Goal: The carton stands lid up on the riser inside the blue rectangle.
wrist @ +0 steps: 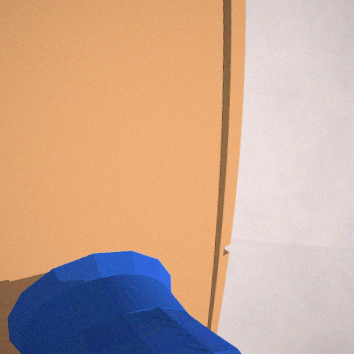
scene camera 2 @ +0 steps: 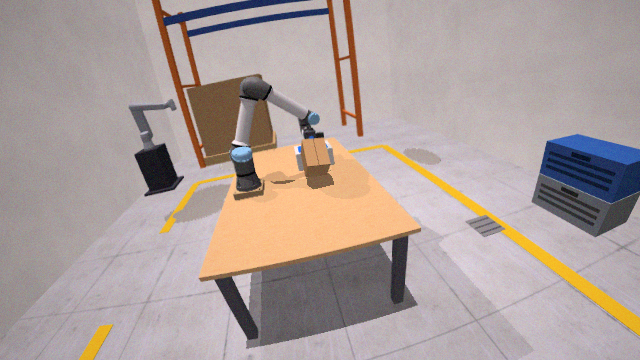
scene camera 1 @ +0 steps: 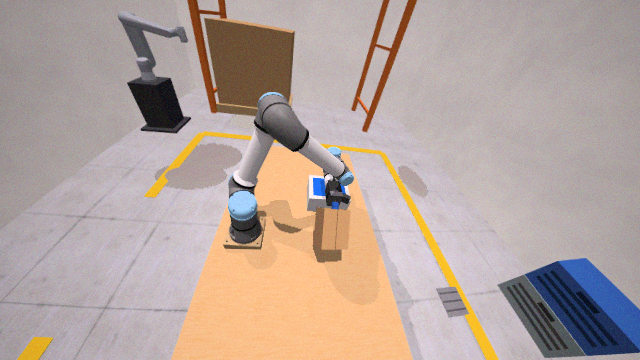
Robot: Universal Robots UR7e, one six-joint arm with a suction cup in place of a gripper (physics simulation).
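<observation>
The brown carton [scene camera 1: 333, 230] [scene camera 2: 314, 156] hangs on the blue suction cup [scene camera 1: 335, 204] [wrist: 105, 302], which grips it at the end nearest the riser. The carton is tilted over the wooden table [scene camera 1: 277, 291] [scene camera 2: 304, 223], in front of the riser, with its seamed lid face turned up towards the scene cameras. I cannot tell whether its lower end touches the table. The white riser [scene camera 1: 313, 202] [scene camera 2: 331, 154] stands just behind it, and its blue rectangle [scene camera 1: 317, 186] is bare. In the wrist view only a brown sliver of the carton [wrist: 14, 288] shows beside the cup.
The arm's base [scene camera 1: 243, 228] [scene camera 2: 246, 176] is bolted to the table, left of the carton. The table's right edge is close to the riser. Behind stand an orange rack [scene camera 1: 203, 67] [scene camera 2: 178, 85], a cardboard panel [scene camera 1: 248, 62] and a grey arm on a black pedestal [scene camera 1: 156, 103]. A blue-grey cabinet [scene camera 2: 586, 178] is on the floor at the right.
</observation>
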